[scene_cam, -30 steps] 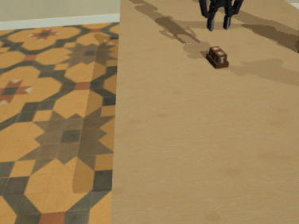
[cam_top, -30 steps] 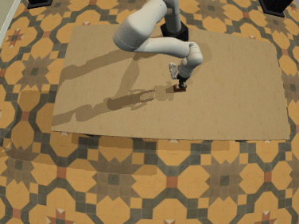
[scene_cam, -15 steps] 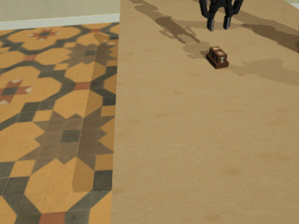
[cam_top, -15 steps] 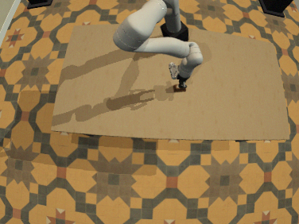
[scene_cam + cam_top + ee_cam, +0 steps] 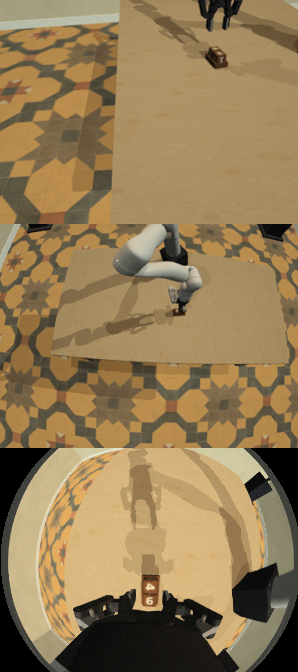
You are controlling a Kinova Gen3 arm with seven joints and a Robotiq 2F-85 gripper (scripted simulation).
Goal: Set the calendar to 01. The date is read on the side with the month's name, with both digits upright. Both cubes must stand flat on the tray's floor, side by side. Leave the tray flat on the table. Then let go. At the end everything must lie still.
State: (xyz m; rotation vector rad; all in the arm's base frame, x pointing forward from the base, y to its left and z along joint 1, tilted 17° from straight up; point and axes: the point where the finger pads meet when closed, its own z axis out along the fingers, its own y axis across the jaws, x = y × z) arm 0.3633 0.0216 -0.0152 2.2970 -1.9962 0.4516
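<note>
Right now the tray is 20 mm to the left of my hand and 110 mm below it.
</note>
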